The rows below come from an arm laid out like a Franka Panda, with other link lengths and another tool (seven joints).
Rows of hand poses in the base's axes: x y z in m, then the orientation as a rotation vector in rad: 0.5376, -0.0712, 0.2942, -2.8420, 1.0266, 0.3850; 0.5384, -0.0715, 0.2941, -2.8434, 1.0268, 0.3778; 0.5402, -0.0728, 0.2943, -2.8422, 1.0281, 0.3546; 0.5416, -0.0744, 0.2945, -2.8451, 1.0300, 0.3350; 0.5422, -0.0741, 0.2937, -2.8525, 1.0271, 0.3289; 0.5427, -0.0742, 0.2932, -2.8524, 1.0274, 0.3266; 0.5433, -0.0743, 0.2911, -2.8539, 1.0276, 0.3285; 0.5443, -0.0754, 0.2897, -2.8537, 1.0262, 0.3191; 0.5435, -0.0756, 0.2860, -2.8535, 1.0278, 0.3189; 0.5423, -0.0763, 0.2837, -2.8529, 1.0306, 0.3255; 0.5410, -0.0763, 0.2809, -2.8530, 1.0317, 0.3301; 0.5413, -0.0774, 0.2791, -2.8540, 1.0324, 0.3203; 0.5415, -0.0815, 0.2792, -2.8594, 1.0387, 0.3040; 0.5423, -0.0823, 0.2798, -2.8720, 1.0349, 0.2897; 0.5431, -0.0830, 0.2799, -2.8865, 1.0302, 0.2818; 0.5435, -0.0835, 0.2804, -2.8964, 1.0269, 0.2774; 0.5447, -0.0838, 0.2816, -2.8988, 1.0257, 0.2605; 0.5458, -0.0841, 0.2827, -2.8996, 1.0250, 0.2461; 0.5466, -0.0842, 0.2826, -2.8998, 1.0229, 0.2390; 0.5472, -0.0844, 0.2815, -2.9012, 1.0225, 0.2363; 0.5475, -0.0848, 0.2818, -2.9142, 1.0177, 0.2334; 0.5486, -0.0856, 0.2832, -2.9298, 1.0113, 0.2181; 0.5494, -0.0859, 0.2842, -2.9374, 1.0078, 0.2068
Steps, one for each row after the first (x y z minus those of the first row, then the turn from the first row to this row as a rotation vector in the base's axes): 0.0008, -0.0003, -0.0001, -0.0021, -0.0044, 0.0000; 0.0026, -0.0016, 0.0001, -0.0041, -0.0195, -0.0022; 0.0040, -0.0032, 0.0003, -0.0097, -0.0313, -0.0032; 0.0046, -0.0029, -0.0005, -0.0158, -0.0340, 0.0007; 0.0051, -0.0030, -0.0010, -0.0161, -0.0355, 0.0004; 0.0057, -0.0031, -0.0031, -0.0173, -0.0339, 0.0008; 0.0067, -0.0042, -0.0045, -0.0177, -0.0402, 0.0012; 0.0059, -0.0044, -0.0082, -0.0182, -0.0401, 0.0002; 0.0047, -0.0051, -0.0105, -0.0179, -0.0356, -0.0013; 0.0034, -0.0051, -0.0133, -0.0179, -0.0324, -0.0017; 0.0037, -0.0062, -0.0151, -0.0203, -0.0384, -0.0022; 0.0039, -0.0103, -0.0150, -0.0295, -0.0467, -0.0047; 0.0047, -0.0111, -0.0144, -0.0409, -0.0535, 0.0011; 0.0055, -0.0118, -0.0143, -0.0528, -0.0557, 0.0082; 0.0059, -0.0123, -0.0138, -0.0608, -0.0566, 0.0132; 0.0071, -0.0126, -0.0126, -0.0648, -0.0669, 0.0140; 0.0082, -0.0129, -0.0115, -0.0673, -0.0759, 0.0140; 0.0090, -0.0130, -0.0116, -0.0678, -0.0807, 0.0150; 0.0096, -0.0132, -0.0127, -0.0692, -0.0821, 0.0156; 0.0099, -0.0136, -0.0124, -0.0792, -0.0813, 0.0225; 0.0110, -0.0144, -0.0110, -0.0928, -0.0879, 0.0306; 0.0118, -0.0147, -0.0100, -0.0999, -0.0935, 0.0346
